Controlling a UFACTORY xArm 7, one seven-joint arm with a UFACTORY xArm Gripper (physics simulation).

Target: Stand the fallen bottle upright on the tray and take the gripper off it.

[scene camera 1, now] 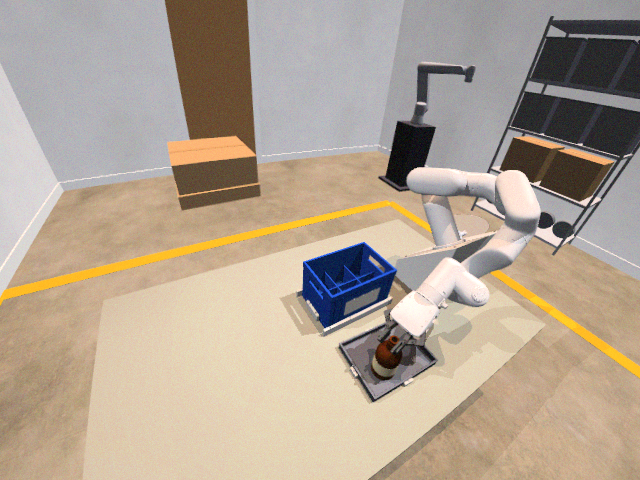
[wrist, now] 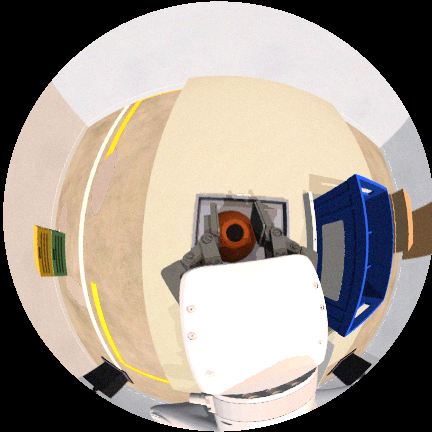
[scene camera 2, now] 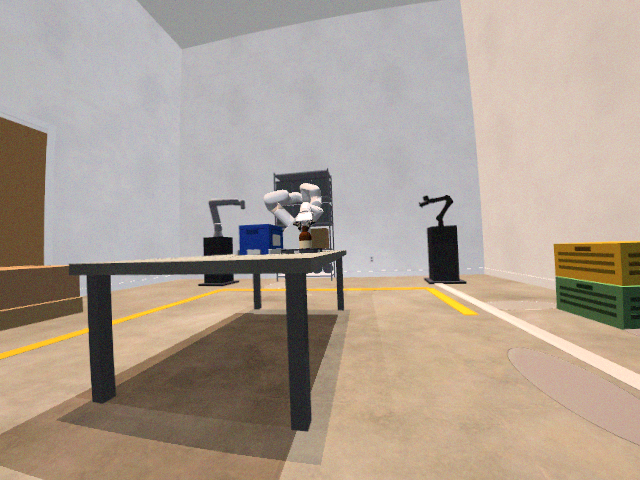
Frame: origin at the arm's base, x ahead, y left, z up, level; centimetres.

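Seen in the pictures: gripper, fingertip midpoint: (scene camera 1: 385, 347) (wrist: 234, 210) (scene camera 2: 303, 229); arm's base at its link origin: (scene camera 1: 449, 245) (scene camera 2: 294, 226).
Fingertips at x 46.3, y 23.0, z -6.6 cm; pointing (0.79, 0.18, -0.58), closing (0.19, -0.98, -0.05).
Pixels of each thing's top centre, then the offset from my fingertips to it. "pt": a spot on its surface instead.
- brown bottle at its top centre: (wrist: 232, 232) (scene camera 1: 395, 339) (scene camera 2: 304, 225) dx -2.6, dy +0.0, dz +2.1 cm
- grey tray at its top centre: (wrist: 241, 260) (scene camera 1: 388, 351) (scene camera 2: 303, 248) dx -6.6, dy -3.0, dz -11.4 cm
- blue divided crate at its top centre: (wrist: 383, 252) (scene camera 1: 350, 265) (scene camera 2: 262, 226) dx -5.2, dy -29.3, dz +3.6 cm
- low white frame at a spot on its surface: (scene camera 1: 356, 316) pt dx -4.1, dy -18.8, dz -11.2 cm
The brown bottle (scene camera 1: 386, 356) (scene camera 2: 305, 235) (wrist: 231, 251) with a cream label stands upright on the grey tray (scene camera 1: 360, 349) (wrist: 285, 212). Its open mouth faces up towards the wrist camera. My gripper (scene camera 1: 390, 343) (scene camera 2: 305, 225) (wrist: 234, 210) points down over the bottle and is partly open, with one finger on each side of the neck. In the wrist view narrow gaps show between the neck and the fingers. The fingers are still at neck height, and one partly hides the bottle's shoulder in scene camera 1.
A blue divided crate (scene camera 1: 330, 308) (scene camera 2: 248, 238) (wrist: 355, 250) stands close beside the tray, inside a low white frame (scene camera 1: 356, 316). A pale upright panel (scene camera 1: 421, 267) stands behind the crate, near the arm's base. The table edge (scene camera 2: 180, 267) runs beyond the tray's other side.
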